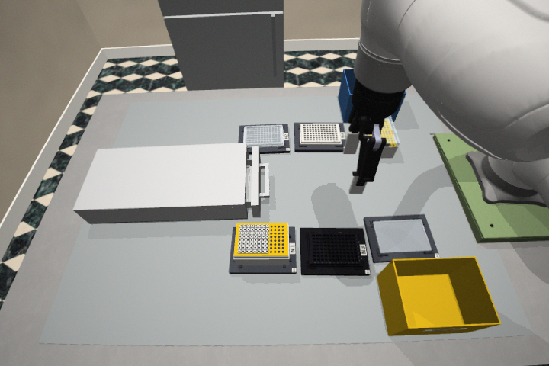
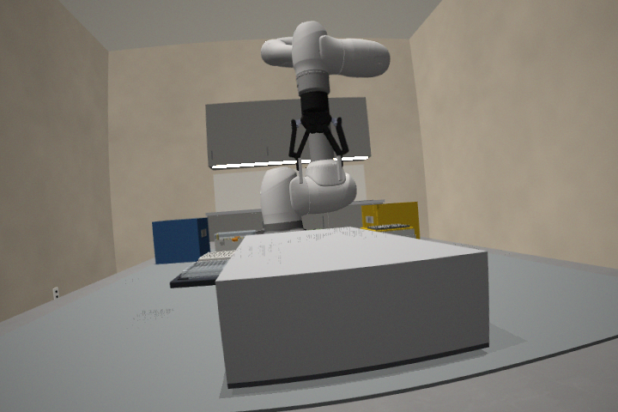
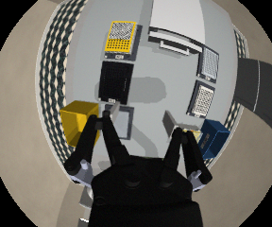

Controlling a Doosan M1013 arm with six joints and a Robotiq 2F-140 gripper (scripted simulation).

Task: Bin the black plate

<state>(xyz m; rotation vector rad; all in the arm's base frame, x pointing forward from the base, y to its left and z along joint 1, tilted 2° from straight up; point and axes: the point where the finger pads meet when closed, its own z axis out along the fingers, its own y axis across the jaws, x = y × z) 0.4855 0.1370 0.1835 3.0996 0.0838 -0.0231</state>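
Right now the black plate is 20 mm ahead of my hand, 110 mm to the left of it and 200 mm below it. The rest, counted from my hand: yellow-framed tip rack: 190 mm ahead, 110 mm to the left, 160 mm below; then pale lid: 150 mm behind, 60 mm to the left, 200 mm below; then black nest N3: 20 mm ahead, 110 mm to the left, 210 mm below.
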